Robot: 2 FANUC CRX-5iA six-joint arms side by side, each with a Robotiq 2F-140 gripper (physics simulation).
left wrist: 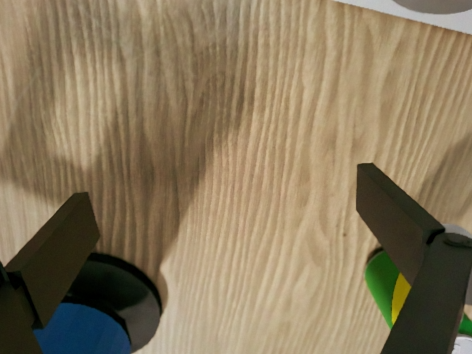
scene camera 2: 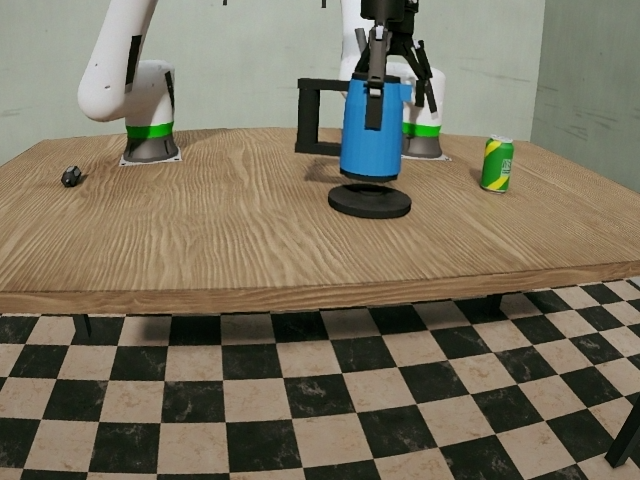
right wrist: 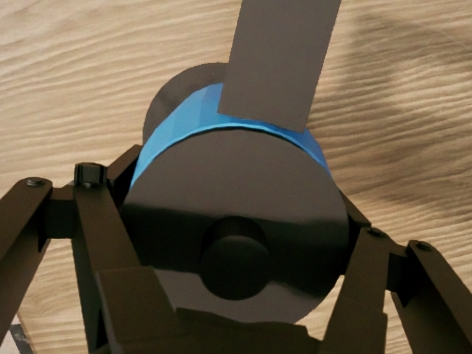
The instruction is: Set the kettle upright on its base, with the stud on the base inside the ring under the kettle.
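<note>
The blue kettle (scene camera 2: 370, 147) (left wrist: 80, 332) (right wrist: 185, 120) is about upright, handle toward the picture's left in the scene view. It hangs a little above the round black base (scene camera 2: 369, 209) (left wrist: 145, 312) (right wrist: 172, 92), with a thin gap between. Part of the stud (scene camera 2: 368, 189) shows in that gap; the ring under the kettle is hidden. My right gripper (scene camera 2: 374, 103) (right wrist: 230, 183) is shut on the kettle's upper body from above. My left gripper (left wrist: 224, 201) is open and empty; in the scene view it is partly hidden behind the kettle.
A green and yellow can (scene camera 2: 497, 165) (left wrist: 382, 282) stands on the wooden table (scene camera 2: 232, 232), right of the base in the scene view. A small dark object (scene camera 2: 71, 176) lies far left. The white arm mounts stand at the back.
</note>
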